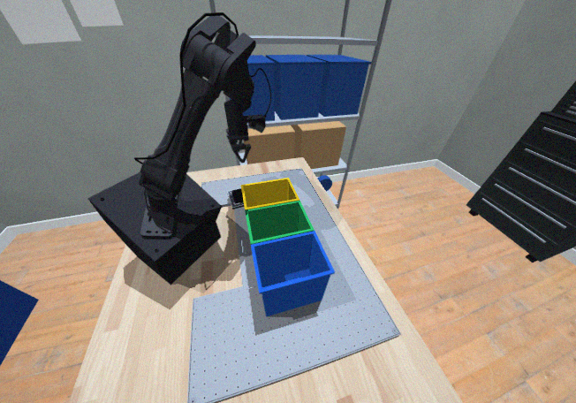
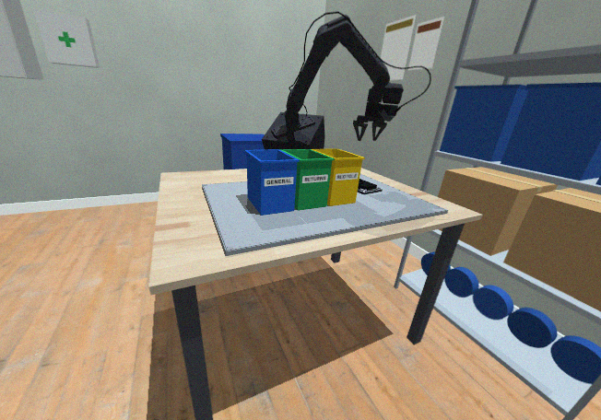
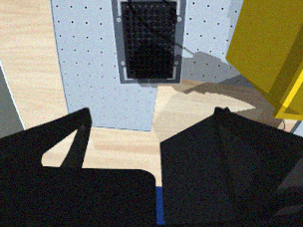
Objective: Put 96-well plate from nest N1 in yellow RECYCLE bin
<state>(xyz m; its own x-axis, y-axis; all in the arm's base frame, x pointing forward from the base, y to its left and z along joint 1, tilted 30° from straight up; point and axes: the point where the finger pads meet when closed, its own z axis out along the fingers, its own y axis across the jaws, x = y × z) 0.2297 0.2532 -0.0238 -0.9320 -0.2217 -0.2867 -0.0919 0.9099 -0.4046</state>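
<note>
My hand is 200 mm above the black 96-well plate. From my hand the other things lie so: green returns bin: 340 mm to the right, 130 mm below, 70 mm ahead; yellow recycle bin: 200 mm to the right, 130 mm below, 70 mm ahead; plate nest N1: 220 mm below.
</note>
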